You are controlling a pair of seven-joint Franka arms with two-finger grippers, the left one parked.
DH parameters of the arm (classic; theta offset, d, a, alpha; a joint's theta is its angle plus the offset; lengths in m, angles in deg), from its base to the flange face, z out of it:
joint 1: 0 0.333 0 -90
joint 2: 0 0 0 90
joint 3: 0 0.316 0.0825 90
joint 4: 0 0 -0.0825 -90
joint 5: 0 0.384 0 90
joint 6: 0 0 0.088 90
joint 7: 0 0.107 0 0
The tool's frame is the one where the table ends.
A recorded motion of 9 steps. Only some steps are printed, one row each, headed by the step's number.
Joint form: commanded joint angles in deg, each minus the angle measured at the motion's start. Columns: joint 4, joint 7, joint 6, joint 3, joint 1, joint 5, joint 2.
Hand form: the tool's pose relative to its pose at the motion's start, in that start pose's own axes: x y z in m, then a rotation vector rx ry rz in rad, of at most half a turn. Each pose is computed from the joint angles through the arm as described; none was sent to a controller.
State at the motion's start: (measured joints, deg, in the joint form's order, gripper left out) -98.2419 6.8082 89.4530 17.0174 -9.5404 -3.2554 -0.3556
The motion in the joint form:
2: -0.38 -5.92 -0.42 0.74 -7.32 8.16 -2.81
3: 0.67 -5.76 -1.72 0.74 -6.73 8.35 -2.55
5: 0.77 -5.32 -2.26 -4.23 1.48 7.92 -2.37
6: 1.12 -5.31 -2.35 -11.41 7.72 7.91 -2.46
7: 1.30 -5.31 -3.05 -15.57 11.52 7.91 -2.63
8: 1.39 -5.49 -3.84 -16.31 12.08 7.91 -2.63
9: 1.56 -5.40 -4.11 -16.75 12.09 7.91 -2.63
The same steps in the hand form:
2: -0.0122 0.0448 -0.0166 0.1442 0.0237 0.0108
3: -0.0133 0.0394 -0.0215 0.1474 0.0148 0.0011
5: -0.0156 0.0115 -0.0224 0.1369 0.0050 -0.0484
6: -0.0158 0.0218 -0.0258 0.1449 0.0117 -0.0331
7: -0.0179 0.0261 -0.0275 0.1489 0.0057 -0.0283
8: -0.0193 0.0279 -0.0269 0.1495 -0.0062 -0.0295
9: -0.0195 0.0320 -0.0276 0.1509 -0.0081 -0.0209

